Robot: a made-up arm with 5 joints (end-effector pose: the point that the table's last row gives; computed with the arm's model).
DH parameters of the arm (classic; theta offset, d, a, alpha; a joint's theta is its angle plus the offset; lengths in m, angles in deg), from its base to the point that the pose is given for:
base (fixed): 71.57 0 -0.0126 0
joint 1: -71.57 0.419 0.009 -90
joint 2: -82.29 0 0.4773 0
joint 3: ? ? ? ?
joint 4: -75.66 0.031 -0.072 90
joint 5: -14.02 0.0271 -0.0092 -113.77
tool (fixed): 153.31 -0.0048 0 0
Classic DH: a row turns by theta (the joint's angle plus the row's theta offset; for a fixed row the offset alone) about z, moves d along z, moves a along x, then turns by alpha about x.
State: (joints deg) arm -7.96 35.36 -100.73 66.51 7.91
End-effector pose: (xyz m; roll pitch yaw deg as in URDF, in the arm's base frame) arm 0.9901 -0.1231 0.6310 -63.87 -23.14 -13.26
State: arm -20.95 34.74 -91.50 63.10 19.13
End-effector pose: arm 0.9109 -0.3346 0.5412 -65.66 -18.18 -36.83
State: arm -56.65 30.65 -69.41 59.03 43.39
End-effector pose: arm 0.4783 -0.7035 0.3827 -76.99 -8.43 -93.70
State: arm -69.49 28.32 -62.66 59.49 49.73
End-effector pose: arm 0.2944 -0.7467 0.3542 -82.03 -6.24 -111.75
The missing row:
joint 3: -22.05 0 -0.5935 0
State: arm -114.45 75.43 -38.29 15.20 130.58
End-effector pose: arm -0.0928 -0.2671 -0.1395 -124.00 -44.08 154.15
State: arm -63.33 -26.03 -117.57 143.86 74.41
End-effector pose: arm 0.0840 -0.1406 1.3928 -64.03 -24.19 -135.06
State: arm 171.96 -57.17 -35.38 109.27 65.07
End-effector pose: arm -0.2813 0.0059 0.8525 -79.14 -15.82 114.77
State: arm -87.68 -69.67 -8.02 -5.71 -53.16
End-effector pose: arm 0.0426 -0.2291 0.7401 -162.43 -33.86 27.20
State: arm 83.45 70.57 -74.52 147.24 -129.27
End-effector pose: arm 0.0237 0.5801 -0.0645 89.78 -1.94 126.26
